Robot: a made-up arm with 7 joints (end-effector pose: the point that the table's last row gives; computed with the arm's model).
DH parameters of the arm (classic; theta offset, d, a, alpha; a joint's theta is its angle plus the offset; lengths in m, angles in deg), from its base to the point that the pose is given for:
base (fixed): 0 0.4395 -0.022 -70
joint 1: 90 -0.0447 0.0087 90
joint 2: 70 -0.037 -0.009 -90
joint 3: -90 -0.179 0.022 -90
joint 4: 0 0.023 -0.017 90
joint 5: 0 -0.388 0.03 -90
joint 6: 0 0.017 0.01 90
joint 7: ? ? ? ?
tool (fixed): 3.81 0.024 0 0
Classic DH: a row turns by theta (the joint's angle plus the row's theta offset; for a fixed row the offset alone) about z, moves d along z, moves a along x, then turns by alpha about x.
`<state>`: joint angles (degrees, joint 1 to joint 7).
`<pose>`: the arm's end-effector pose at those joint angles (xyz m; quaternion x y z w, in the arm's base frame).
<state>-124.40 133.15 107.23 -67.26 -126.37 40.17 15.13</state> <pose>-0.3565 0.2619 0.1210 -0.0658 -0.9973 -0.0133 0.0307</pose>
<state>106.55 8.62 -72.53 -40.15 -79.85 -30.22 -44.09</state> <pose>-0.4312 -0.4316 0.4127 0.4039 -0.5425 0.4021 0.6172</pose>
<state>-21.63 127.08 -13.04 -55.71 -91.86 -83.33 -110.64</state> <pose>0.2299 0.3324 0.6762 -0.5564 -0.7422 -0.3507 0.1287</pose>
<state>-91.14 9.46 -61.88 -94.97 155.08 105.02 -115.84</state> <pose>0.0816 -0.4550 0.4725 -0.3953 -0.7417 0.0035 0.5419</pose>
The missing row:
joint 7: 3.81 0 0.0301 180
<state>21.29 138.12 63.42 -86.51 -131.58 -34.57 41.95</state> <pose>0.3034 -0.0953 0.7226 0.1627 0.5356 0.2416 0.7927</pose>
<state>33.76 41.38 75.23 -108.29 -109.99 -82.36 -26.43</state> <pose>0.0654 0.2981 0.5152 -0.1236 0.9075 0.1375 0.3772</pose>
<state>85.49 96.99 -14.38 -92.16 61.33 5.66 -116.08</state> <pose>-0.1102 0.2238 0.0942 0.4190 -0.8885 -0.1782 0.0565</pose>
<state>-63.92 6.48 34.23 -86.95 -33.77 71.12 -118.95</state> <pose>0.3558 0.0723 0.6231 -0.5738 0.5664 -0.1241 0.5784</pose>
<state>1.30 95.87 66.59 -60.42 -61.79 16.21 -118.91</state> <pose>0.0932 0.3216 0.7836 -0.1238 0.2355 0.7558 0.5984</pose>
